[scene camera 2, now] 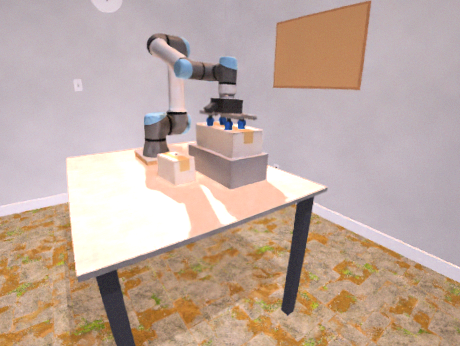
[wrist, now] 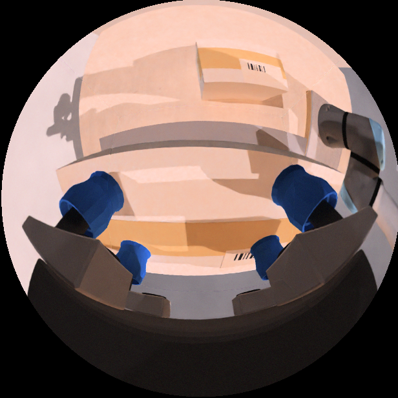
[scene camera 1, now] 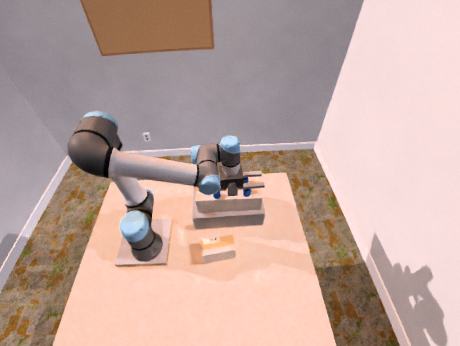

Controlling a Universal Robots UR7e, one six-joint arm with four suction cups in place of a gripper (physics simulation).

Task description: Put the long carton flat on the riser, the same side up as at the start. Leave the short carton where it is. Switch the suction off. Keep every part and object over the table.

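Places are measured from the arm's base along level axes (x right, y ahead, z up), in metres.
Pixels of known places: hand, tool point: (scene camera 2: 225, 127); arm's base, link origin: (scene camera 2: 156, 154) (scene camera 1: 147, 246).
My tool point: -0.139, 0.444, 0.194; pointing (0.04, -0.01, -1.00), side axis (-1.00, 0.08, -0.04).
Ahead of a thing's pixels: the offset from my tool point to its middle, as dx, dy, dz. Level surfaces: height alone.
The long carton {-0.019, -0.011, -0.051} (scene camera 1: 228, 205) (scene camera 2: 215, 139) (wrist: 165, 195) lies flat and level on the grey riser {-0.016, -0.018, -0.163} (scene camera 1: 228, 219) (scene camera 2: 245, 170) (wrist: 175, 132), with its orange tape strip and barcode label on top. My suction gripper (scene camera 1: 232, 189) (scene camera 2: 226, 123) (wrist: 200, 230) is over the long carton, its four blue cups pointing down at the top face. The suction is off, so the gripper is open. The cups are at or very slightly above the carton top; a small gap is hard to tell. The short carton {+0.201, -0.098, -0.171} (scene camera 1: 218, 250) (scene camera 2: 172, 167) (wrist: 242, 90) stands on the table beside the riser, apart from it.
The table {dz -0.222} (scene camera 1: 200, 300) (scene camera 2: 125, 215) carries the riser, both cartons and the arm's base plate (scene camera 1: 125, 255). The arm's base (scene camera 1: 142, 245) (scene camera 2: 155, 142) stands to the left of the riser in scene camera 1. A grey wall is behind the table.
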